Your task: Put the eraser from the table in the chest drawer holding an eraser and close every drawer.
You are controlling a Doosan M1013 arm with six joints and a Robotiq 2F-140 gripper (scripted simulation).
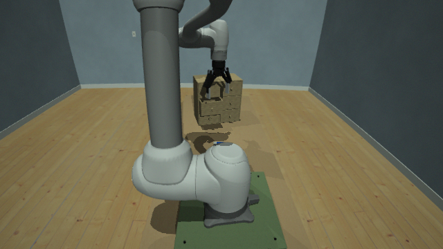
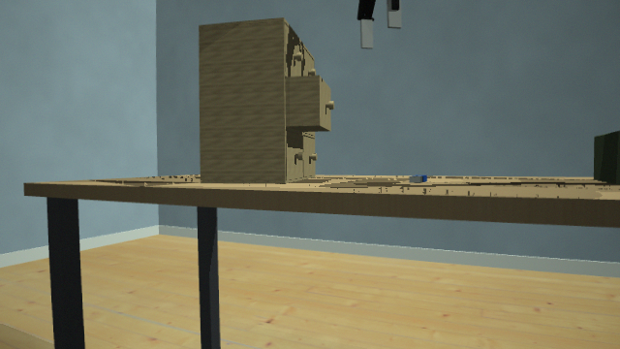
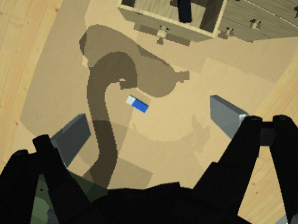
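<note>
Right now the blue eraser is 310 mm below my hand, 80 mm behind it and 10 mm to the left of it.
</note>
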